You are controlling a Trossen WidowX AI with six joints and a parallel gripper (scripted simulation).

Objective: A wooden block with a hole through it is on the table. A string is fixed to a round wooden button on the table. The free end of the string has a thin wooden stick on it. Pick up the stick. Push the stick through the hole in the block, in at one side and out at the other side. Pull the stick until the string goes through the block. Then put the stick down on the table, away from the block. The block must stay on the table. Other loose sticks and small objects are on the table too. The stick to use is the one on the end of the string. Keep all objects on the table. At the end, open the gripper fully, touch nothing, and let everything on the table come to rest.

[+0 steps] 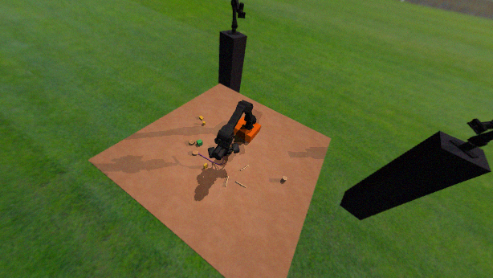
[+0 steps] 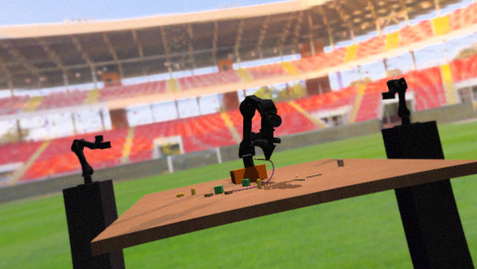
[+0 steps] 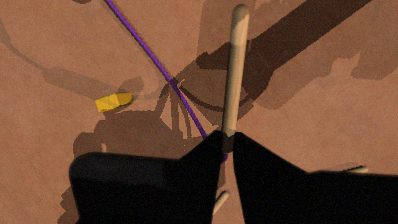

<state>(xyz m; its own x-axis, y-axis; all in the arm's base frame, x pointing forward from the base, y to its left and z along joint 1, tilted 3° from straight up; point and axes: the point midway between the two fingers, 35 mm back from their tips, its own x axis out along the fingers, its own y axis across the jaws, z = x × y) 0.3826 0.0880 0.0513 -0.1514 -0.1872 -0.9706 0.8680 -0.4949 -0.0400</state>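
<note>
My gripper tip is now 100 mm short of the yellow piece, 90 mm above it and 60 mm to the left of it. From my gripper tip the other things lie so: green cube 250 mm to the right, 90 mm below; thin wooden stick 10 mm to the right, 10 mm behind, 10 mm above; round wooden button 200 mm to the right, 100 mm below, 70 mm ahead.
</note>
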